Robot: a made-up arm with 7 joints.
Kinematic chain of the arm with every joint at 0, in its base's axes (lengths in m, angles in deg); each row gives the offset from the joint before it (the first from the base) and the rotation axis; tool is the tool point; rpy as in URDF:
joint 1: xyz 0 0 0.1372 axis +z
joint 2: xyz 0 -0.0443 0.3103 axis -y
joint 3: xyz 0 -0.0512 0.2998 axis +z
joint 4: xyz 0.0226 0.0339 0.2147 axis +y
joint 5: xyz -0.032 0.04 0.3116 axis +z
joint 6: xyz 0 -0.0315 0.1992 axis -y
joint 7: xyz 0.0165 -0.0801 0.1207 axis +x
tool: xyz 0 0 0 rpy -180 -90 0
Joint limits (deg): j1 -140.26..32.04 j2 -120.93..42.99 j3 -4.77..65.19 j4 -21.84..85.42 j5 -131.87..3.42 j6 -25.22..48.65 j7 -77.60..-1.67
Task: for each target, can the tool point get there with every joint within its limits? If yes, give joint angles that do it. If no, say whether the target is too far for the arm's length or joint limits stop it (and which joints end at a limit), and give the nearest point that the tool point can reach.
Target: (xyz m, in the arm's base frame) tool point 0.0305 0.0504 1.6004
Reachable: yes | joints -118.33 -4.06 13.96 -0.56 -119.18 8.38 -32.14
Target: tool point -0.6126 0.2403 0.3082
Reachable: no: joint limits stop it (at a limit: joint 1, joint 3, joint 4, joint 6) | nearest point -0.6952 -0.3398 0.1176 | short by 0.616 m
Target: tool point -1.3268 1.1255 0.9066
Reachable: no: too far | nearest point -0.7539 0.6395 0.9823 | short by 0.755 m
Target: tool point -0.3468 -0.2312 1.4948
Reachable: yes | joints -120.71 -30.32 25.90 -9.07 -30.37 42.94 -33.25
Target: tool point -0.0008 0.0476 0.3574
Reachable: no: joint limits stop it (at a limit: joint 1, joint 2, joint 3, joint 4, joint 5, joint 6) | nearest point 0.0018 0.5538 -0.0765 | short by 0.667 m
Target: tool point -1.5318 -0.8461 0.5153
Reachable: no: too far | nearest point -1.0065 -0.5852 0.4928 | short by 0.587 m
